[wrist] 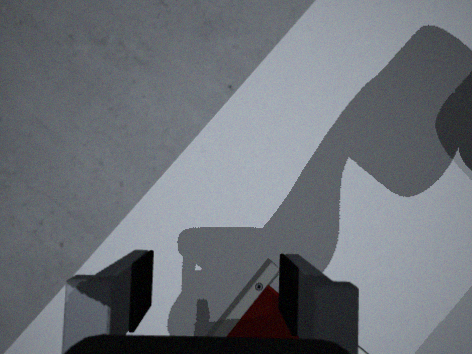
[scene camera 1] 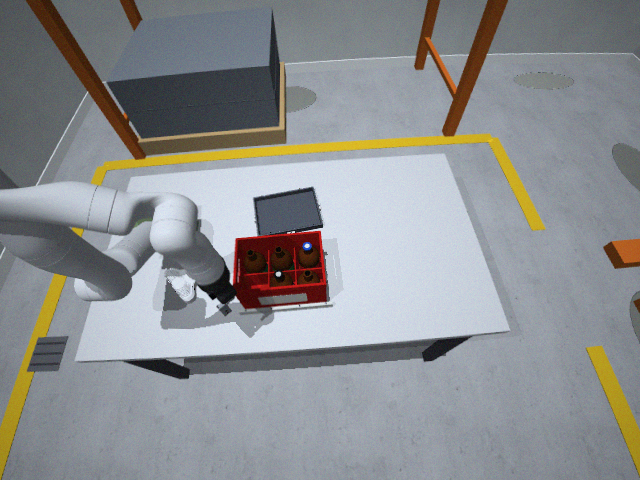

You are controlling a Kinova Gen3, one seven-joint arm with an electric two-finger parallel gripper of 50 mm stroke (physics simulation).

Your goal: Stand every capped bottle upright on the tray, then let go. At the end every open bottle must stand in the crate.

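Note:
The red crate stands on the table. In its back row are two open brown bottles, one at the left and one in the middle, and a blue-capped bottle at the right. In its front row, a white-capped bottle is in the middle and an open bottle at the right. No bottle shows in the front-left compartment, whose lower part is hidden. The dark tray behind the crate bears no bottle. My gripper is open and empty, just left of the crate's front-left corner.
A pale rail runs along the crate's front foot. The arm's links reach over the table's left part, partly hiding a green object. The table's front edge shows beyond the fingers in the wrist view. Orange posts stand behind the table.

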